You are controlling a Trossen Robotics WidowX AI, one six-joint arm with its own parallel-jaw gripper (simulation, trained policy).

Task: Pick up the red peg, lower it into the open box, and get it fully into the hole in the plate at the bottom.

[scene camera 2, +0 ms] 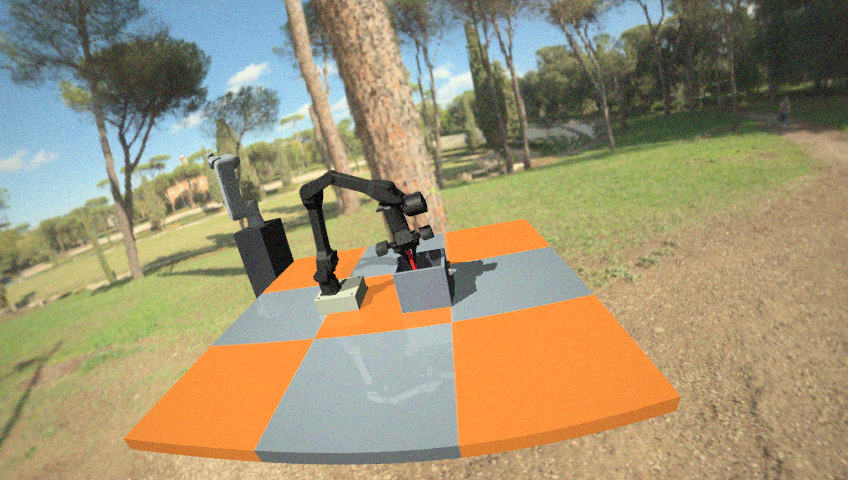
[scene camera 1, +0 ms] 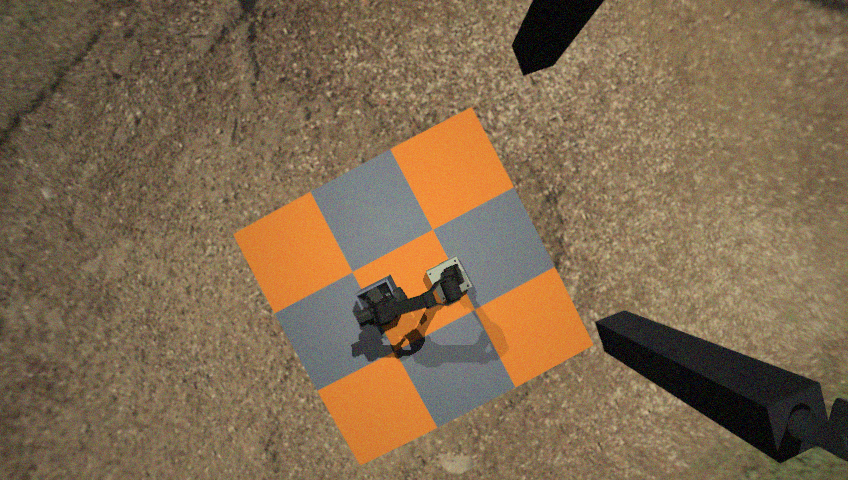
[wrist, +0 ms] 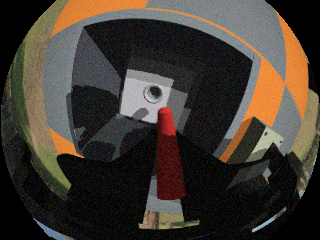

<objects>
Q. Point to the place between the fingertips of my gripper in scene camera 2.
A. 413, 263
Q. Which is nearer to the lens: the red peg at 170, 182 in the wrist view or the grey box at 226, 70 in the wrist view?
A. The red peg.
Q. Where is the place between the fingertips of my gripper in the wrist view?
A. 164, 134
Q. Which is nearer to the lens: the plate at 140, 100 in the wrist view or the grey box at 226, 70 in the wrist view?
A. The grey box.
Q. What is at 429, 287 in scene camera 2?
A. A grey box.
</objects>
